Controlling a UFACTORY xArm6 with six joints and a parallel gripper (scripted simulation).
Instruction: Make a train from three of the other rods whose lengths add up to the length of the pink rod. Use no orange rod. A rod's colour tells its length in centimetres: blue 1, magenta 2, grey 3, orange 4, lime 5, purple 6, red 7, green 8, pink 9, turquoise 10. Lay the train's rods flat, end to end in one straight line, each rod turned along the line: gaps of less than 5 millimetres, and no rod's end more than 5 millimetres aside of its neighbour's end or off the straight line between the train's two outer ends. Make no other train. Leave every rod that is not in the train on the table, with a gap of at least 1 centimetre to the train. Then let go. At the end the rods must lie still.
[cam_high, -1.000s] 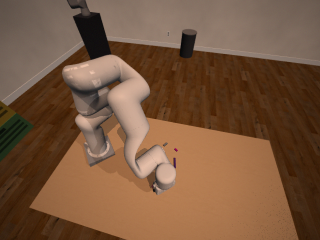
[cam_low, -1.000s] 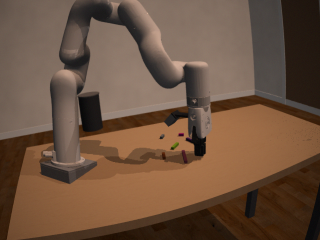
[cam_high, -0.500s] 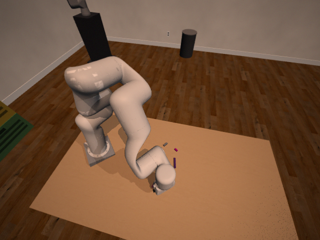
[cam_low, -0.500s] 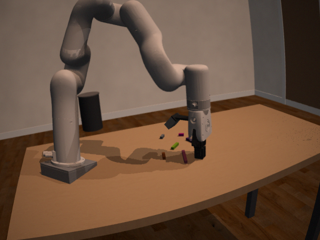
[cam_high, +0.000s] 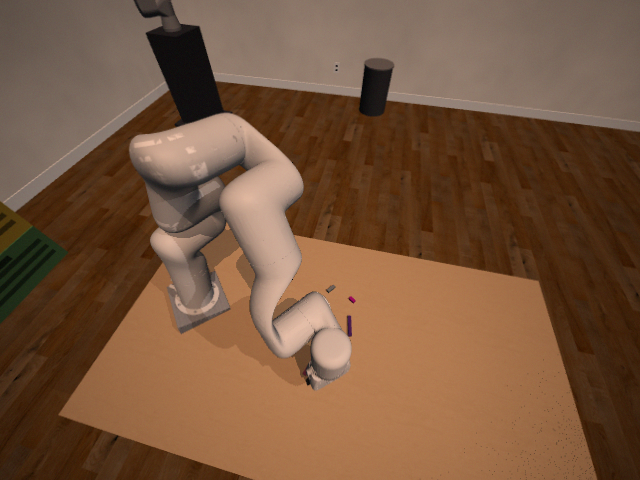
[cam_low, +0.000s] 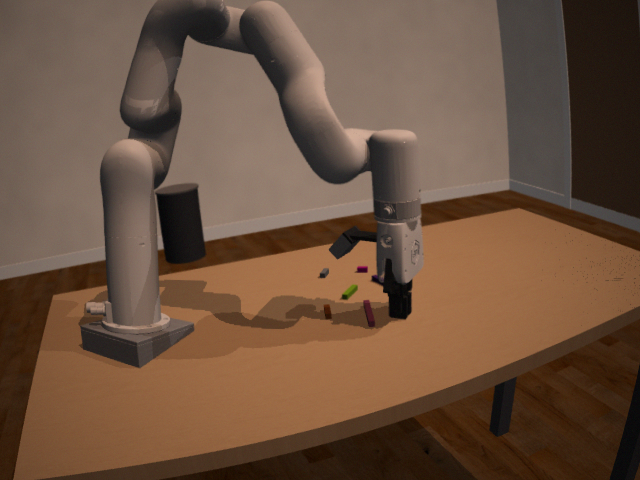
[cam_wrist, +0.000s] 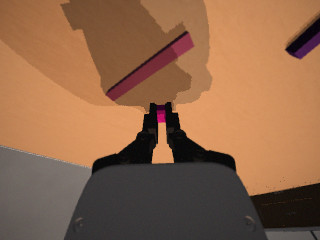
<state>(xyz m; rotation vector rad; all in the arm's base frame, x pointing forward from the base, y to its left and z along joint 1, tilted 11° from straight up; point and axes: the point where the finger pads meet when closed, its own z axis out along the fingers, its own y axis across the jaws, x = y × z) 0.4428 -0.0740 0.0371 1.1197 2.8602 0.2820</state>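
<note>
Now: the pink rod 50 mm behind my hand, 30 mm to the left of it and 20 mm below it. From my hand the other things lie so: purple rod: 150 mm to the left, 20 mm below, 20 mm ahead; orange rod: 110 mm behind, 60 mm to the left, 20 mm below; lime rod: 130 mm to the left, 50 mm behind, 20 mm below.
</note>
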